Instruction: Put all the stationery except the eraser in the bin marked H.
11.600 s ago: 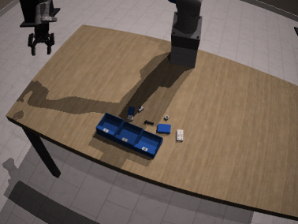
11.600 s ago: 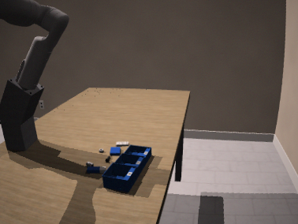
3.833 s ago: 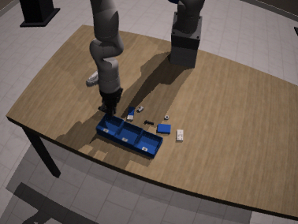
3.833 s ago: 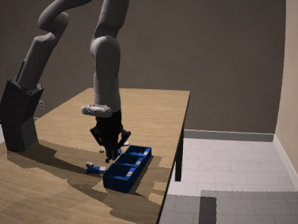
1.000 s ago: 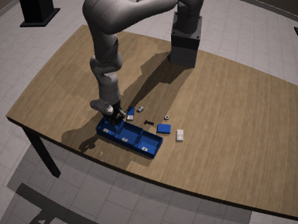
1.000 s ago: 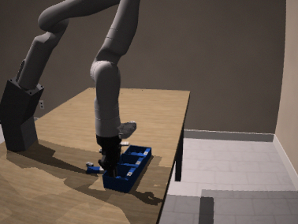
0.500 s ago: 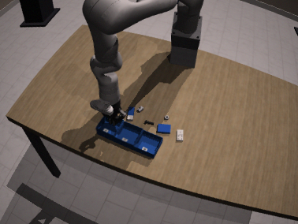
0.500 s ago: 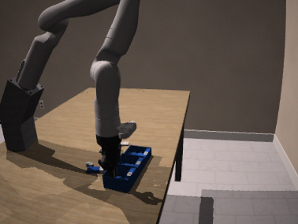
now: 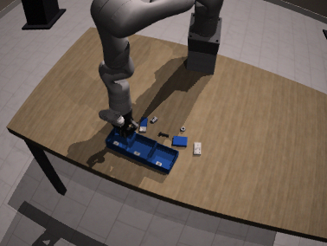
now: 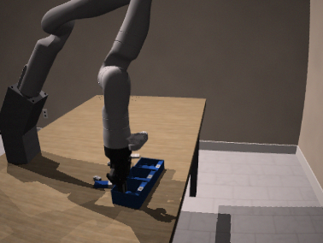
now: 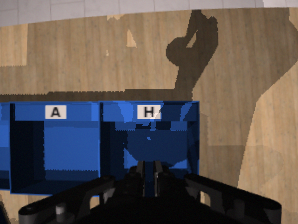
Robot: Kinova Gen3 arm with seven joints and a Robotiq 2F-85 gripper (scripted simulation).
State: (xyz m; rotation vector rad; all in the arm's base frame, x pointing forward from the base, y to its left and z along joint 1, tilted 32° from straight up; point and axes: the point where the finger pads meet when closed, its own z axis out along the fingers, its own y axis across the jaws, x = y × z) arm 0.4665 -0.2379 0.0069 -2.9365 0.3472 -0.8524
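The blue three-part bin is 5 cm ahead of my hand, 8 cm to the left of it and 1 cm below it. The rest, counted from my hand: black bolt (4 cm behind, 14 cm to the left, 3 cm below); then flat blue pad (2 cm behind, 20 cm to the left, 3 cm below); then blue-and-white eraser (6 cm behind, 6 cm to the left, 3 cm below).
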